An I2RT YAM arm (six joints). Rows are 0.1 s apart.
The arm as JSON. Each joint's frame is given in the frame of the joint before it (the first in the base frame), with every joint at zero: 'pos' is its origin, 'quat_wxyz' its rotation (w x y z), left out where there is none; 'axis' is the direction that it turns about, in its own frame. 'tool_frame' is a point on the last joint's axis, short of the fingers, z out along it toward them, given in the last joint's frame.
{
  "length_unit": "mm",
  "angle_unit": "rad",
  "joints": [
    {
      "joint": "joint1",
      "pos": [
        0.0,
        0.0,
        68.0
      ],
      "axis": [
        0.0,
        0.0,
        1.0
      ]
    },
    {
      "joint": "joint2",
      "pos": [
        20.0,
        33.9,
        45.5
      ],
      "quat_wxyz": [
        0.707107,
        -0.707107,
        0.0,
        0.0
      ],
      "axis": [
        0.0,
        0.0,
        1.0
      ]
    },
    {
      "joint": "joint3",
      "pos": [
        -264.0,
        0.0,
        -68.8
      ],
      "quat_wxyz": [
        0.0,
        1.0,
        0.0,
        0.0
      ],
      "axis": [
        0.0,
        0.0,
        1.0
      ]
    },
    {
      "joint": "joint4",
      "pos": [
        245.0,
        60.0,
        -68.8
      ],
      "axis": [
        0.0,
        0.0,
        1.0
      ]
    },
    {
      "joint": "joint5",
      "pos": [
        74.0,
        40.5,
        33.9
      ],
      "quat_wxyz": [
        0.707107,
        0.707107,
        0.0,
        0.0
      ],
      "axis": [
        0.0,
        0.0,
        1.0
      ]
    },
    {
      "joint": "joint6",
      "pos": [
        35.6,
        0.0,
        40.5
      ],
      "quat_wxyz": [
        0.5,
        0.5,
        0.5,
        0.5
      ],
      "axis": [
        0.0,
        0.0,
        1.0
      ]
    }
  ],
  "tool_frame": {
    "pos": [
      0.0,
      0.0,
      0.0
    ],
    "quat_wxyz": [
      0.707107,
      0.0,
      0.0,
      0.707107
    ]
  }
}
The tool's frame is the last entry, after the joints.
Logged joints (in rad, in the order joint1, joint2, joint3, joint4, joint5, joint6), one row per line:
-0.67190 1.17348 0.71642 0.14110 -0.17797 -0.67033
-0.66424 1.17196 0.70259 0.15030 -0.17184 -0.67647
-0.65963 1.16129 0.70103 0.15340 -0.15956 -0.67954
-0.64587 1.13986 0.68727 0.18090 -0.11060 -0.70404
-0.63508 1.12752 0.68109 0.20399 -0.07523 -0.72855
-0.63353 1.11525 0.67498 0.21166 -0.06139 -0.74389
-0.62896 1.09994 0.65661 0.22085 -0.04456 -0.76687
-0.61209 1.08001 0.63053 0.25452 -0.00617 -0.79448
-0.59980 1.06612 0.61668 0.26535 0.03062 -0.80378
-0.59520 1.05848 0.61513 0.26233 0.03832 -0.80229
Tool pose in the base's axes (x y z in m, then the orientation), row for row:
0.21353 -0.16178 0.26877 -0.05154 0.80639 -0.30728 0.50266
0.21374 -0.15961 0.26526 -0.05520 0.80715 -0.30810 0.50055
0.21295 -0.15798 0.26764 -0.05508 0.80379 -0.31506 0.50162
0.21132 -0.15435 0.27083 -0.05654 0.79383 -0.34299 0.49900
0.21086 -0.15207 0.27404 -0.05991 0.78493 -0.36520 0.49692
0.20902 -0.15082 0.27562 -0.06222 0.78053 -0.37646 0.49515
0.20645 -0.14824 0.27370 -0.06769 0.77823 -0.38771 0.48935
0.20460 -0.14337 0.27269 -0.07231 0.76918 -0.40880 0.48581
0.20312 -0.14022 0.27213 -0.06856 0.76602 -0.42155 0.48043
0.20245 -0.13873 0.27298 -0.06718 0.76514 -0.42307 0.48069
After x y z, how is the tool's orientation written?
As a quaternion, x y z w.
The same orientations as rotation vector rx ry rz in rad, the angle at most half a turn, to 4 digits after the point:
-0.1245 1.9479 -0.7423
-0.1335 1.9515 -0.7449
-0.1331 1.9425 -0.7614
-0.1368 1.9206 -0.8298
-0.1451 1.9008 -0.8844
-0.1508 1.8916 -0.9124
-0.1645 1.8909 -0.9420
-0.1760 1.8718 -0.9948
-0.1672 1.8685 -1.0283
-0.1638 1.8662 -1.0319

